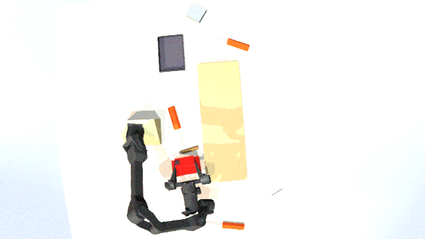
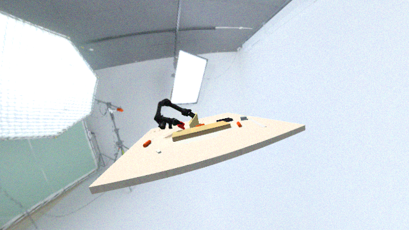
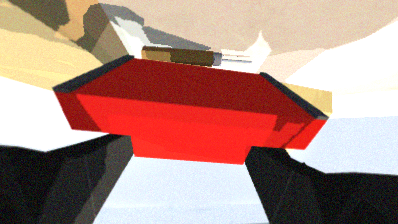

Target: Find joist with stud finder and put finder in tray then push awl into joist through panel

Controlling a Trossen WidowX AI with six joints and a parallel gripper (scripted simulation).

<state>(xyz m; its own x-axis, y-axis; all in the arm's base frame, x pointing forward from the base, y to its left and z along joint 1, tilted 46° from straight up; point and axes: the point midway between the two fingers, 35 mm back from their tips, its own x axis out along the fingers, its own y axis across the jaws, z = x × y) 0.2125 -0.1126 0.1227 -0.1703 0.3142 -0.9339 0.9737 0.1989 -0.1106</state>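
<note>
My gripper tip is 9 cm above the awl, 3 cm to the right of it and 2 cm past it. Round my gripper tip: red stud finder (1 cm behind); dark grey tray (47 cm to the left, 8 cm below, 8 cm behind); pale grey block (67 cm to the left, 8 cm below, 2 cm ahead).
</note>
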